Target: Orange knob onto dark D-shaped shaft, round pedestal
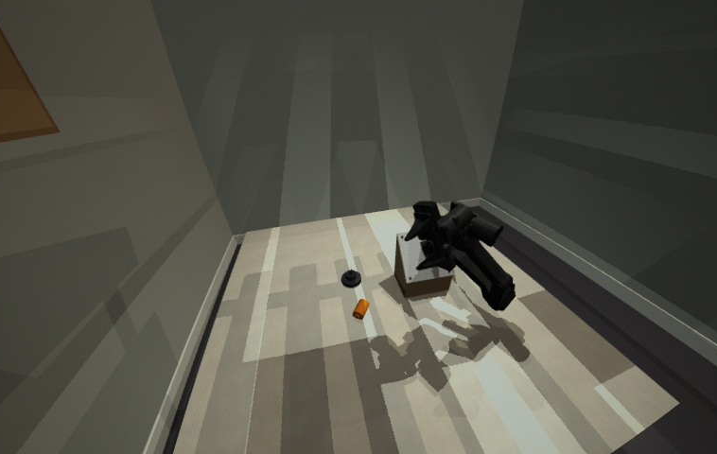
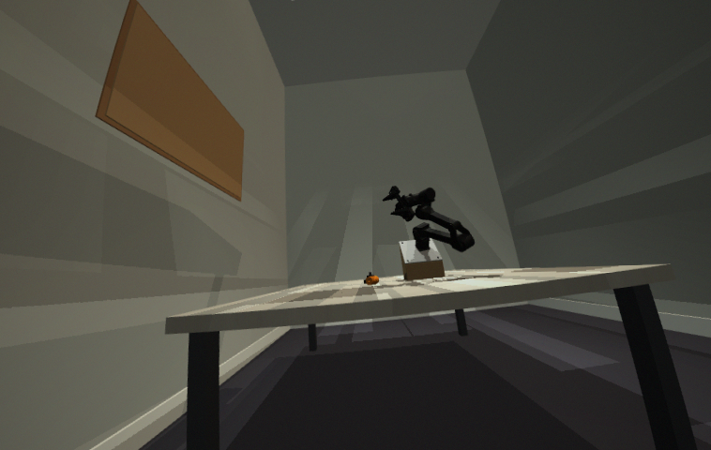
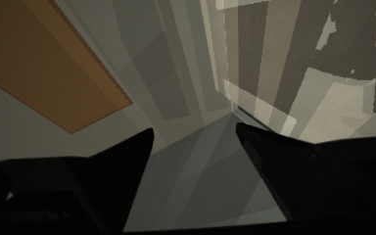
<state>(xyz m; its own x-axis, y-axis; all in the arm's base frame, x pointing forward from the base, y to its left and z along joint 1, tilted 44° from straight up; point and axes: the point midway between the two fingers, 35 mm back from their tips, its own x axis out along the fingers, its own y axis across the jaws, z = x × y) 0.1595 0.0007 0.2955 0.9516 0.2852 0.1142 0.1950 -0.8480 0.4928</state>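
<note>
Now: the orange knob 90 mm ahead of my gripper tip, 140 mm to the right of it and 330 mm below it. Also, from my gripper tip: dark round pedestal: 80 mm ahead, 310 mm to the right, 320 mm below.
</note>
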